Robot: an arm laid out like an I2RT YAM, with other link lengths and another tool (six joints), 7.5 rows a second.
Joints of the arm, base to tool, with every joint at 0 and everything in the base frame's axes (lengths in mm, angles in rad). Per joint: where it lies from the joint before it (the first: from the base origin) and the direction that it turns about. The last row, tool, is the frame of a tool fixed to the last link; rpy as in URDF.
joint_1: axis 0 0 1 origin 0.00 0.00 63.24
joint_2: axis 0 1 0 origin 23.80 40.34 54.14
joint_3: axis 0 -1 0 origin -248.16 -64.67 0.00
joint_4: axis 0 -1 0 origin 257.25 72.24 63.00
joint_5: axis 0 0 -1 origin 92.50 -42.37 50.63
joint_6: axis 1 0 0 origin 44.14 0.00 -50.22
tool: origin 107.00 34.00 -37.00 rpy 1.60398 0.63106 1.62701
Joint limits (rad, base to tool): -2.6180..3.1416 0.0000..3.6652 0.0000..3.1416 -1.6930..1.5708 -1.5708..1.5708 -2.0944..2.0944
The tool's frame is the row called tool.
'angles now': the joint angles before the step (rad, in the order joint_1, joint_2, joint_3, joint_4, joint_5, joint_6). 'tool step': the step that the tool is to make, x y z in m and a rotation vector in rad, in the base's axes. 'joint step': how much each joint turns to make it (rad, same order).
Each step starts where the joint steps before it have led.
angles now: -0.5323 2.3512 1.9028 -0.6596 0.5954 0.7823
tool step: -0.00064 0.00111 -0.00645 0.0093 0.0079 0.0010
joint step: 0.0000 0.0119 0.0005 -0.0008 -0.0040 0.0011
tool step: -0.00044 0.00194 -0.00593 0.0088 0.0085 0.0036
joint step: 0.0015 0.0100 -0.0008 -0.0006 -0.0039 -0.0006
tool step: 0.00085 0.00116 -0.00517 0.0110 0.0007 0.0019
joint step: 0.0001 0.0119 0.0043 0.0000 -0.0091 0.0026
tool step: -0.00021 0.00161 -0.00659 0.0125 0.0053 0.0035
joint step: -0.0002 0.0122 0.0006 0.0006 -0.0089 0.0000
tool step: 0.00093 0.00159 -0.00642 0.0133 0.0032 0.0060
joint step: 0.0002 0.0148 0.0054 0.0008 -0.0114 -0.0016
